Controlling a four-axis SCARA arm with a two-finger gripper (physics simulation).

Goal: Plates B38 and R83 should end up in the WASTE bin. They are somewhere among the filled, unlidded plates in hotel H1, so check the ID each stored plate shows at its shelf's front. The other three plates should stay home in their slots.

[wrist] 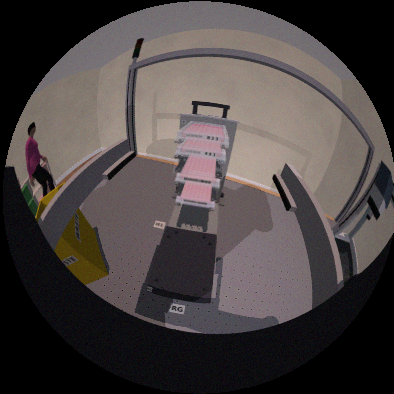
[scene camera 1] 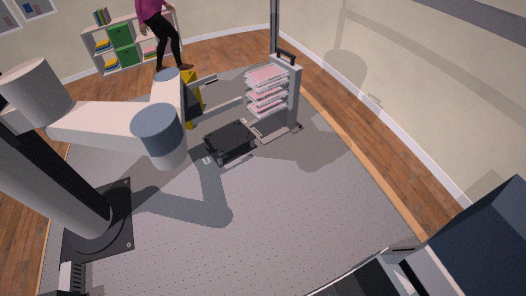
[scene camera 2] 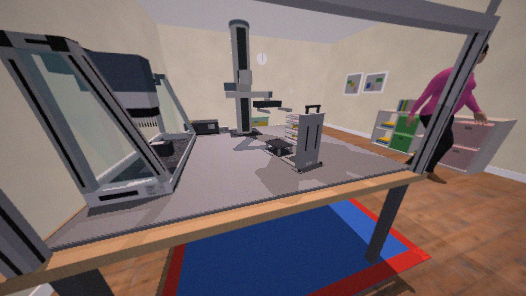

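Where they show: gripper, fingertip midpoint: (wrist: 203,152) (scene camera 1: 227,86) (scene camera 2: 280,111); arm's base, link origin: (scene camera 1: 98,221) (scene camera 2: 244,133).
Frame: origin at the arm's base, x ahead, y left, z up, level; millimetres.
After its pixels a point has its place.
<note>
Hotel H1 (scene camera 1: 294,92) @(x 824, y 116, z 204 mm) (scene camera 2: 310,140) @(x 836, y 183, z 165 mm) (wrist: 232,132) @(x 819, y 122, z 263 mm) stands upright and holds several pink-filled plates, stacked apart. The top plate (scene camera 1: 267,74) @(x 736, y 151, z 278 mm) (wrist: 202,131) @(x 706, y 162, z 277 mm) and the second plate (wrist: 201,147) @(x 697, y 158, z 249 mm) show front IDs too blurred to read surely. The third plate (wrist: 199,167) @(x 722, y 165, z 194 mm) and the lowest plate (wrist: 196,192) @(x 707, y 161, z 138 mm) show no readable ID. My gripper (scene camera 1: 225,91) @(x 595, y 124, z 285 mm) (wrist: 203,152) @(x 595, y 124, z 285 mm) is open and empty, its fingers pointing toward the hotel, short of the plates. The yellow WASTE bin (scene camera 1: 190,77) @(x 498, y 386, z 210 mm) (wrist: 82,250) @(x 457, y 310, z 123 mm) stands beside and below the left finger in the wrist view, partly covered; its inside is hidden.
A black raised platform (scene camera 1: 229,137) @(x 574, y 124, z 73 mm) (scene camera 2: 278,145) @(x 636, y 99, z 79 mm) (wrist: 184,260) @(x 574, y 130, z 73 mm) stands in front of the hotel, with an RG label (wrist: 177,309) @(x 466, y 102, z 13 mm) by it. A glass-sided machine (scene camera 2: 125,90) @(x 778, y -529, z 395 mm) stands at the table's other end. A person (scene camera 1: 162,30) (scene camera 2: 450,110) is beyond the table.
</note>
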